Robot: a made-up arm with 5 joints.
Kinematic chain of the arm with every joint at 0, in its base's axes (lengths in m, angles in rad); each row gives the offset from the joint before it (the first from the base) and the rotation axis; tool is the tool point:
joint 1: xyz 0 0 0.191 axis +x
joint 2: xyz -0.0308 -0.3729 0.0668 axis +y
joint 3: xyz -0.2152 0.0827 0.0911 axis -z
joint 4: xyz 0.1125 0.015 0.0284 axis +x
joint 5: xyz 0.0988 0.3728 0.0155 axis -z
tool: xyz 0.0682 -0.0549 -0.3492
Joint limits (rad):
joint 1: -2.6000..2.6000
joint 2: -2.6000..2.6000
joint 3: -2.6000..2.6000
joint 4: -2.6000..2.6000
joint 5: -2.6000..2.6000
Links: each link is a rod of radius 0.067 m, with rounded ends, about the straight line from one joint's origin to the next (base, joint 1, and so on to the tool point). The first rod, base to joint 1, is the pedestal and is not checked.
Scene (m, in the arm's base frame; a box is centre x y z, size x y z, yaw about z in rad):
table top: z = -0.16
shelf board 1: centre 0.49 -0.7 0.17 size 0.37 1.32 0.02 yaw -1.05
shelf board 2: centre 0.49 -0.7 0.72 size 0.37 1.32 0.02 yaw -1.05
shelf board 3: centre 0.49 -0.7 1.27 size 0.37 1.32 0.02 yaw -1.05
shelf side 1: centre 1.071 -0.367 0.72 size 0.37 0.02 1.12 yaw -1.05
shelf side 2: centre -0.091 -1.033 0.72 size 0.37 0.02 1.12 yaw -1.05
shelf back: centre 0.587 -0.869 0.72 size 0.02 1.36 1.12 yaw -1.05
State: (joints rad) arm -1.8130 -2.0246 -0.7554 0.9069 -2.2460
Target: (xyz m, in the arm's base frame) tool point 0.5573 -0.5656 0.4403
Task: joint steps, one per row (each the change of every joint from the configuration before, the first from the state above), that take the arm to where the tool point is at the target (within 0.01 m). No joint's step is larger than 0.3 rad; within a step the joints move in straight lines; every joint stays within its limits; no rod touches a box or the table.
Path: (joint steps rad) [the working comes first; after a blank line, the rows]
Joints at the target: -1.5365 -2.5908 -1.8928 0.8113 -2.2143
Straight joint move there: touches shelf board 1.

1: -0.0594 -0.1206 -0.2319 0.1136 -0.0409
2: -0.0593 -0.1206 -0.2318 0.1137 -0.0408
3: -0.0594 -0.1206 -0.2319 0.1136 -0.0409
4: 0.2273 -0.1022 -0.2209 -0.2182 0.0771
5: 0.2273 -0.1022 -0.2209 -0.2183 0.0772

